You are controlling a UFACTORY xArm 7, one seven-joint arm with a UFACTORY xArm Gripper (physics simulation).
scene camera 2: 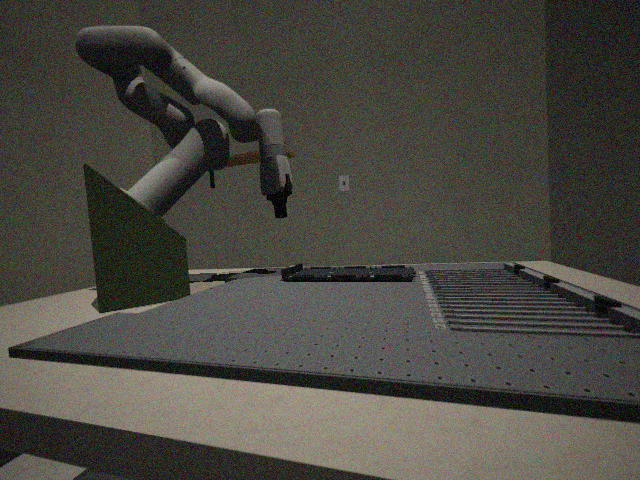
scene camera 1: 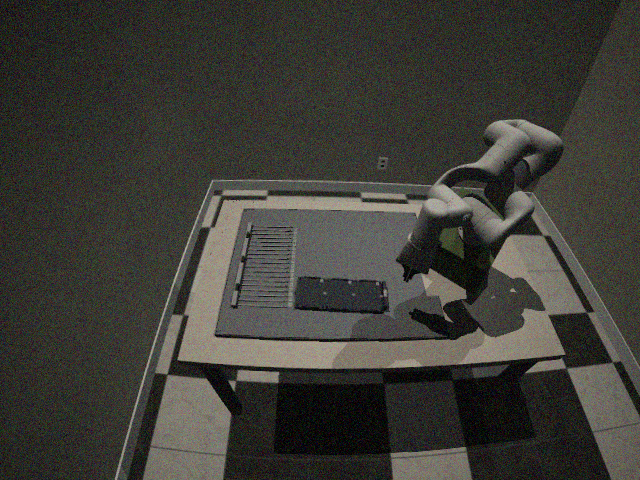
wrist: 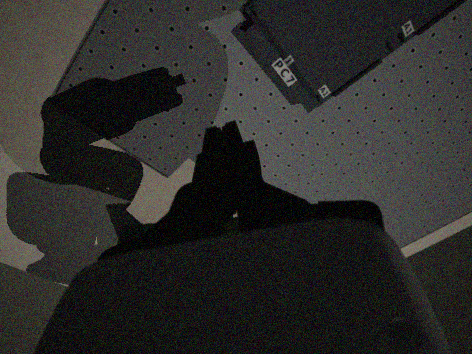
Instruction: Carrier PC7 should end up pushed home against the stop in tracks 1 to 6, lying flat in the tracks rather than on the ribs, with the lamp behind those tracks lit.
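Places are measured from the arm's base along level axes (x ahead, y left, z up), in centimetres.
Where they show: gripper, fingertip midpoint: (scene camera 2: 281,217) (scene camera 1: 406,278) (wrist: 229,145); arm's base, link origin: (scene camera 2: 140,208).
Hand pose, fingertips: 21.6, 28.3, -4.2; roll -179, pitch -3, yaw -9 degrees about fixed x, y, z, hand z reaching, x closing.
Observation:
Each offset is from my fingertips to the top centre of the thing, as dx, dy, dz. Level surfaces: height alone.
Carrier PC7 @(+20.4, +1.5, -13.7) (scene camera 1: 341,295) (scene camera 2: 348,273) (wrist: 350,40) is a long dark flat tray lying on the perforated board. In scene camera 1 its left end is beside the open ends of the front tracks, and its labelled end points to the right. The ribbed track block @(+51.5, -3.7, -14.5) (scene camera 1: 266,266) (scene camera 2: 522,299) lies left of it, with the stop bar (scene camera 1: 241,266) (scene camera 2: 573,294) along its far left side. I see no lit lamp; track numbers are too small to read. My gripper (scene camera 1: 407,279) (scene camera 2: 280,215) (wrist: 229,145) is shut and empty, raised above the board beyond the carrier's labelled end, touching nothing.
The grey perforated board @(dz -16.6) (scene camera 1: 356,237) (scene camera 2: 310,330) (wrist: 350,150) lies on the light table @(dz -17.9) (scene camera 1: 279,353) (scene camera 2: 258,397). The green arm base (scene camera 1: 452,242) (scene camera 2: 139,248) stands at the right in scene camera 1. The arm casts a shadow over the board's front right corner.

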